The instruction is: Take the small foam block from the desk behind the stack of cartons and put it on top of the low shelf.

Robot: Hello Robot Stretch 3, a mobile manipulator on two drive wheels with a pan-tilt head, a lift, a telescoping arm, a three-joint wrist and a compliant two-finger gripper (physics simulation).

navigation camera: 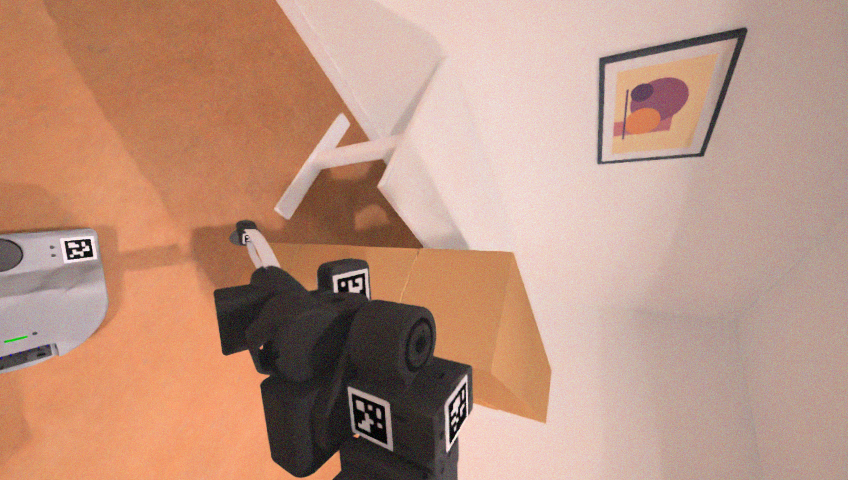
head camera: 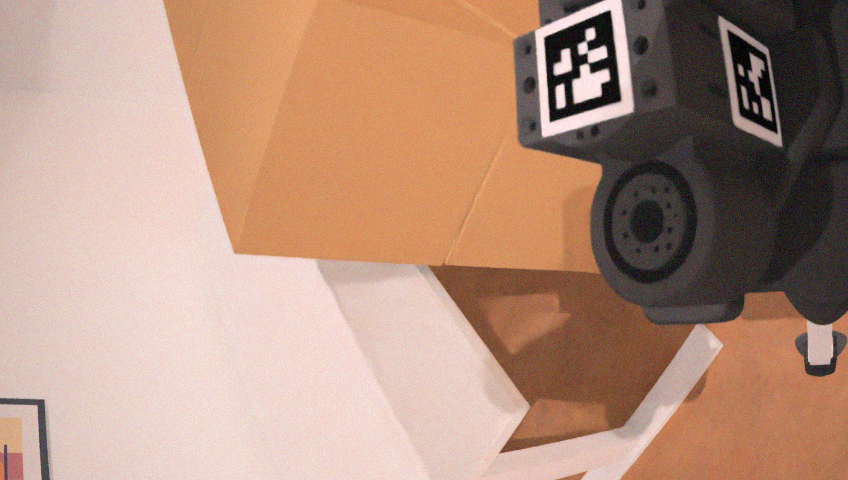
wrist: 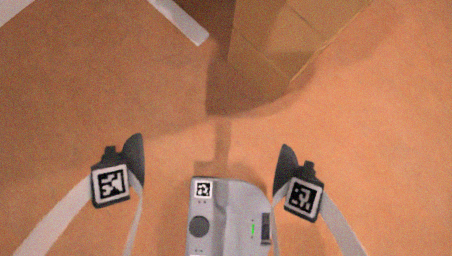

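Where they show: gripper, fingertip midpoint: [navigation camera: 248, 272] [wrist: 211, 158]; robot's base, link origin: [wrist: 202, 216].
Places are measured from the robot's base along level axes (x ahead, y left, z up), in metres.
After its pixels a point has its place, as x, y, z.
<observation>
The foam block does not show in these views. The brown stack of cartons [head camera: 357, 148] @(-0.167, -0.628, 0.981) [navigation camera: 458, 297] @(-0.165, -0.630, 0.969) [wrist: 270, 40] @(-0.180, -0.616, 0.367) stands in front of part of the white desk [head camera: 440, 356] @(0.061, -0.850, 0.720) [navigation camera: 416, 205] @(0.065, -0.857, 0.720) and hides some of it. The low shelf is not in view. My gripper [wrist: 211, 158] @(-0.023, -0.220, 0.827) is open and empty, fingers wide apart, pointing down over the floor beside the cartons. In the navigation camera, its small fingertips [navigation camera: 243, 233] show near the cartons' lower edge; in the head camera, a fingertip also shows at the right.
White desk legs [head camera: 666, 380] [navigation camera: 357, 152] @(0.317, -0.994, 0.337) [wrist: 185, 25] stand beside the cartons. My dark wrist [head camera: 648, 220] @(-0.023, -0.150, 1.151) [navigation camera: 309, 333] @(-0.013, -0.112, 1.103) covers part of the stack. My grey base [navigation camera: 53, 303] @(-0.126, -0.069, 0.160) [wrist: 230, 210] @(-0.104, -0.061, 0.160) is below the gripper. A framed picture [navigation camera: 660, 113] @(0.419, -1.571, 1.526) hangs on the wall.
</observation>
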